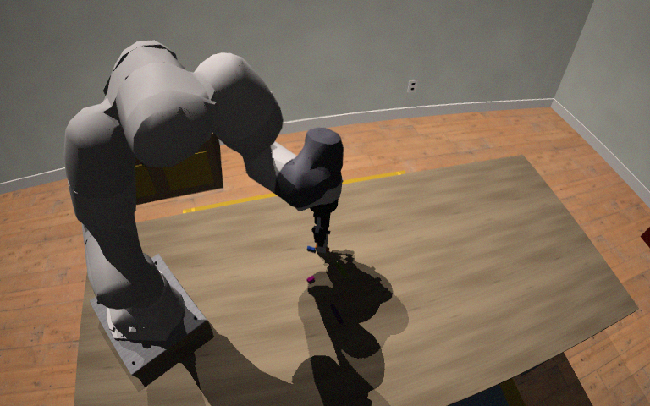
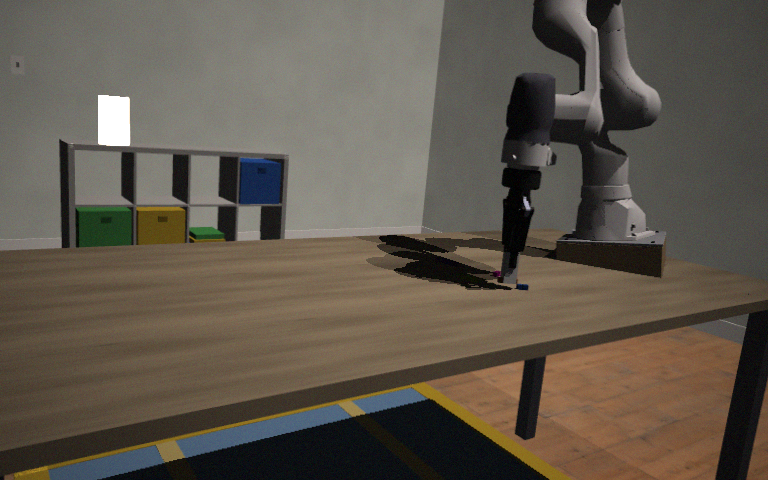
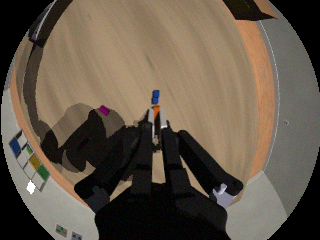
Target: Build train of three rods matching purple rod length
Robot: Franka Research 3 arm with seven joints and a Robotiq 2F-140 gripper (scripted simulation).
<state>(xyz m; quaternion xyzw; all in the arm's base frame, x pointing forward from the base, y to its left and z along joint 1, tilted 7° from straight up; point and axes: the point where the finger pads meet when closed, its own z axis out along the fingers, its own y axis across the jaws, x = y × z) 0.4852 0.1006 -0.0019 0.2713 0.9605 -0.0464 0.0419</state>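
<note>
Now: the orange rod 3 cm below my hand. From my hand the other things lie so: lime rod 8 cm to the right, 4 cm below, 3 cm ahead; then magenta rod 8 cm to the right, 6 cm behind, 4 cm below; then purple rod 21 cm to the right, 4 cm below, 3 cm behind.
</note>
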